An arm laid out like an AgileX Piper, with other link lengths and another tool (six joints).
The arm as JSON. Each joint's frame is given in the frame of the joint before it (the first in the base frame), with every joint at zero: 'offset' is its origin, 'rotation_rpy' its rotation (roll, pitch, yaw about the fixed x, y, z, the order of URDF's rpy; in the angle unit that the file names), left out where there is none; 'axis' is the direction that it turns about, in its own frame. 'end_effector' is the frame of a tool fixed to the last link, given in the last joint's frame.
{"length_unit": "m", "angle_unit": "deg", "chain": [
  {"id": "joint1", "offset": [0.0, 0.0, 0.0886], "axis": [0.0, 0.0, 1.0]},
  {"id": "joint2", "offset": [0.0, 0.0, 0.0], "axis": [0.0, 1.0, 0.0]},
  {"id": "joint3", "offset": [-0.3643, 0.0, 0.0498], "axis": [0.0, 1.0, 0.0]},
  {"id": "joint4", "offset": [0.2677, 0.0, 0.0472], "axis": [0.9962, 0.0, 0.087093]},
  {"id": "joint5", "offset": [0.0, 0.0, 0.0], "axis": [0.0, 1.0, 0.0]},
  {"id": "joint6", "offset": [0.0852, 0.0, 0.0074], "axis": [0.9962, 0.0, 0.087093]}
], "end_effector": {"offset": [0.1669, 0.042, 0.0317], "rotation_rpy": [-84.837, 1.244, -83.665]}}
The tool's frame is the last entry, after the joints.
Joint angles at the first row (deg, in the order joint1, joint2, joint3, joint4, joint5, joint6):
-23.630, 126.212, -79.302, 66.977, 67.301, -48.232
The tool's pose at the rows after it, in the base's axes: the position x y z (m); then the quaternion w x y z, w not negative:
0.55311 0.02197 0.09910 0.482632 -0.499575 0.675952 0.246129
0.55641 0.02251 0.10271 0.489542 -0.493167 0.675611 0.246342
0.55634 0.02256 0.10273 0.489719 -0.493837 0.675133 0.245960
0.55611 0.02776 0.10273 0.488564 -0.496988 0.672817 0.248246
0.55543 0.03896 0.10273 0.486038 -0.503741 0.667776 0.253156
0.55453 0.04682 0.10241 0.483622 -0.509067 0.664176 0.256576
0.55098 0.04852 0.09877 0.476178 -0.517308 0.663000 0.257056
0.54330 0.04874 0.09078 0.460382 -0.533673 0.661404 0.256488
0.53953 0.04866 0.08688 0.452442 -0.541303 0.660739 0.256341
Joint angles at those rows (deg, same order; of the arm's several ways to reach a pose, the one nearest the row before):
-23.504, 126.212, -79.302, 68.661, 67.301, -48.231
-23.408, 126.213, -79.302, 69.814, 67.301, -48.258
-23.407, 126.212, -79.302, 69.813, 67.301, -48.363
-22.871, 126.212, -79.303, 69.813, 67.301, -48.363
-21.717, 126.211, -79.301, 69.814, 67.301, -48.364
-20.909, 126.211, -79.301, 69.713, 67.301, -48.364
-20.759, 126.212, -79.302, 68.548, 67.301, -48.390
-20.759, 126.212, -79.301, 65.977, 67.301, -48.495
-20.758, 126.213, -79.302, 64.713, 67.300, -48.494

